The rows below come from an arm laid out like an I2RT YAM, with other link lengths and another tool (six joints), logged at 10 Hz.
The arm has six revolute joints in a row. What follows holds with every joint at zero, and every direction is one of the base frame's. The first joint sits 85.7 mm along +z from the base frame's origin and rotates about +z. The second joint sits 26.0 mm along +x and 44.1 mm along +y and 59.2 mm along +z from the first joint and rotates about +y. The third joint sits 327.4 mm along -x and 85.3 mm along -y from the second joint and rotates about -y. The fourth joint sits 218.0 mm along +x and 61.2 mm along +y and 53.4 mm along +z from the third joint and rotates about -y. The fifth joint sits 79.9 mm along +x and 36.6 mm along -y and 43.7 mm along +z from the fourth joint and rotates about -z. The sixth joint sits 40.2 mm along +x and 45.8 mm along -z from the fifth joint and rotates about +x. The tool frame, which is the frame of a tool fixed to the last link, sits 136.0 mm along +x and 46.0 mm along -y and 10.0 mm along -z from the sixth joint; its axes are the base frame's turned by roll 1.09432, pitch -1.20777 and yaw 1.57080 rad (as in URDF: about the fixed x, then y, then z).
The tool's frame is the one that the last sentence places.
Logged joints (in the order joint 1, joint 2, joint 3, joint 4, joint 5, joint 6), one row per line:
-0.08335, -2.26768, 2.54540, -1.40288, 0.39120, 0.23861
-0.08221, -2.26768, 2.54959, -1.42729, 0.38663, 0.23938
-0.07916, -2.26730, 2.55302, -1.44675, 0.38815, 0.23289
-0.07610, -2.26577, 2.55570, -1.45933, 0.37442, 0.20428
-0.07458, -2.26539, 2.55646, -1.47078, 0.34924, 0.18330
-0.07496, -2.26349, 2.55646, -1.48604, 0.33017, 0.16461
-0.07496, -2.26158, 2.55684, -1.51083, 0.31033, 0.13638
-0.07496, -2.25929, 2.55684, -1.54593, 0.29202, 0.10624
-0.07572, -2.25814, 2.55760, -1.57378, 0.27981, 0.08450
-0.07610, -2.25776, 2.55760, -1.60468, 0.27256, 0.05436
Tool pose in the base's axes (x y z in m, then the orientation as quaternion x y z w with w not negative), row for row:
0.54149, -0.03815, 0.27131, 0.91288, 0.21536, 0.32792, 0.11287
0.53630, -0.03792, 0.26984, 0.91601, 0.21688, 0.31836, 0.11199
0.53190, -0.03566, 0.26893, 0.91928, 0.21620, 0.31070, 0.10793
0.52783, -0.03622, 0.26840, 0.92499, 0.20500, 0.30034, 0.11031
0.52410, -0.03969, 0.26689, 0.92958, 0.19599, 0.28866, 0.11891
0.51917, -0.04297, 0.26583, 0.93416, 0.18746, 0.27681, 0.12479
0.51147, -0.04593, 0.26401, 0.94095, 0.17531, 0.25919, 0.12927
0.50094, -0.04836, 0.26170, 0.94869, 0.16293, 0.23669, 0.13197
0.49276, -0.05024, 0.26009, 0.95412, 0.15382, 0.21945, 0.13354
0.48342, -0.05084, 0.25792, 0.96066, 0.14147, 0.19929, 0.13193
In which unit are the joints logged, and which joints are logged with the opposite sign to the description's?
The joints are logged in radians. Opposite sign: joint 2, joint 5, joint 6.
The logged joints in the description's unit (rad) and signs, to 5 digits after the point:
-0.08335, 2.26768, 2.54540, -1.40288, -0.39120, -0.23861
-0.08221, 2.26768, 2.54959, -1.42729, -0.38663, -0.23938
-0.07916, 2.26730, 2.55302, -1.44675, -0.38815, -0.23289
-0.07610, 2.26577, 2.55570, -1.45933, -0.37442, -0.20428
-0.07458, 2.26539, 2.55646, -1.47078, -0.34924, -0.18330
-0.07496, 2.26349, 2.55646, -1.48604, -0.33017, -0.16461
-0.07496, 2.26158, 2.55684, -1.51083, -0.31033, -0.13638
-0.07496, 2.25929, 2.55684, -1.54593, -0.29202, -0.10624
-0.07572, 2.25814, 2.55760, -1.57378, -0.27981, -0.08450
-0.07610, 2.25776, 2.55760, -1.60468, -0.27256, -0.05436

